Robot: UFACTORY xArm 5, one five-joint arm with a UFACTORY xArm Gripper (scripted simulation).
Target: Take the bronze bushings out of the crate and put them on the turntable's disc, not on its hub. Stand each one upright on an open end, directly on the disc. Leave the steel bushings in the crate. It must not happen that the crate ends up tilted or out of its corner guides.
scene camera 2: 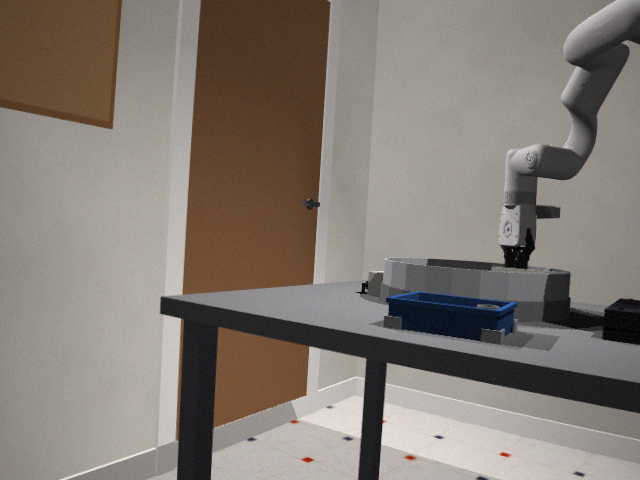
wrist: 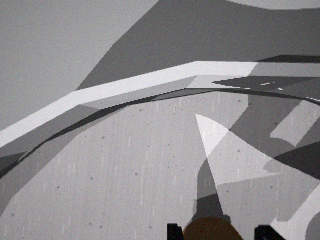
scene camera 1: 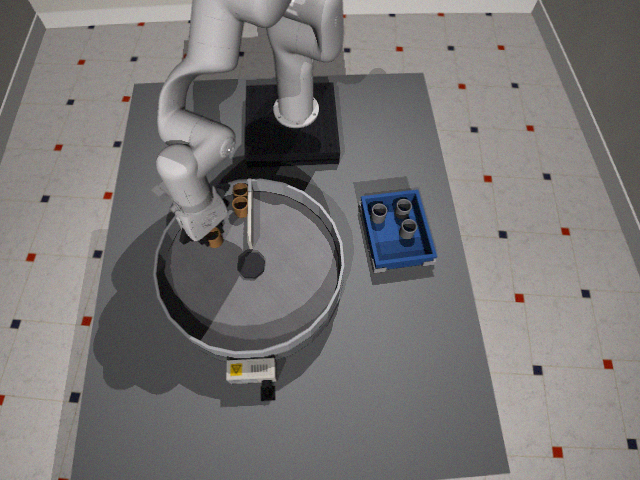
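Observation:
Gripper point(scene camera 2: 515, 276) point(scene camera 1: 211, 235). Blue crate point(scene camera 2: 448, 315) point(scene camera 1: 391, 248), out of frame in the wrist view. Turntable disc point(wrist: 239, 157).

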